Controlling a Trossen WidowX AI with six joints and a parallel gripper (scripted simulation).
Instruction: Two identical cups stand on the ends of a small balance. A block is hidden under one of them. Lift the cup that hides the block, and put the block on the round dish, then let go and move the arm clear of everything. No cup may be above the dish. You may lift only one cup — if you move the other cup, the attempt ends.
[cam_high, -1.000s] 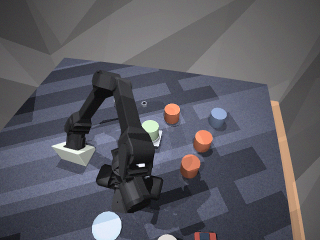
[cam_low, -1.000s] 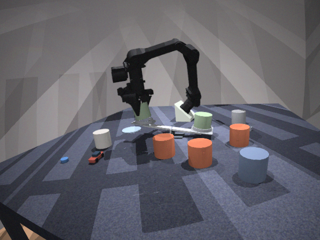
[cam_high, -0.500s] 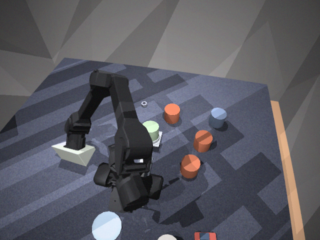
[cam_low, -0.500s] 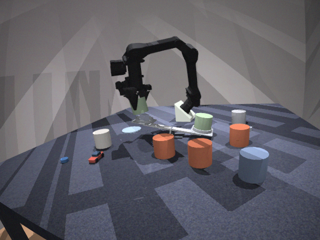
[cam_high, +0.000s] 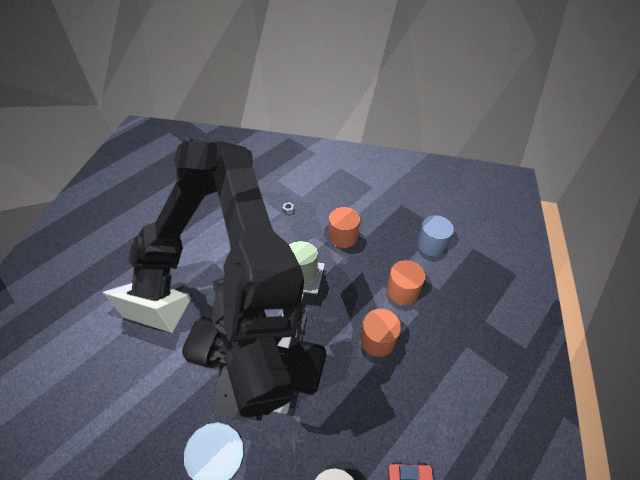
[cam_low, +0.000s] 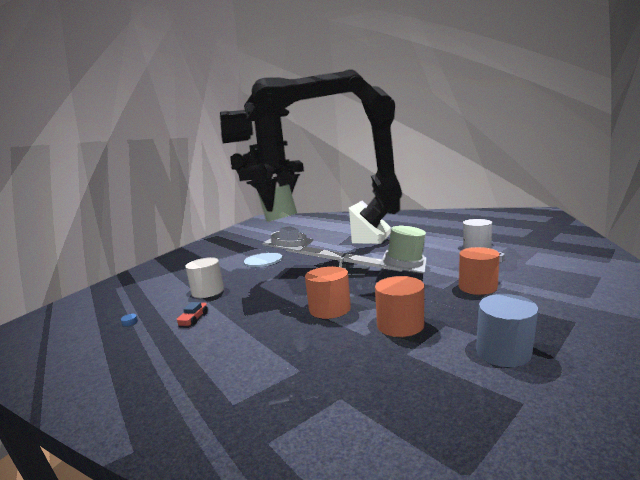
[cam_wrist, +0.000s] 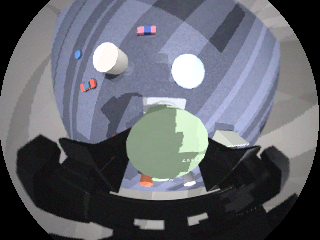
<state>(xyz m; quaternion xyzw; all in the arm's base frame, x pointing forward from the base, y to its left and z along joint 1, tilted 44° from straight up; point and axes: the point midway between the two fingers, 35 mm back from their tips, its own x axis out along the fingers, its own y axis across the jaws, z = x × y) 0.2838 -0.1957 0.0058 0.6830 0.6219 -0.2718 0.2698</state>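
My gripper tip is 60 mm above the pale block and 20 mm to the right of it. Also, from my gripper tip: pale blue round dish 150 mm below, 100 mm to the right, 70 mm behind; red toy car 260 mm ahead, 140 mm below, 70 mm to the right; white cylinder 150 mm ahead, 110 mm to the right, 110 mm below.
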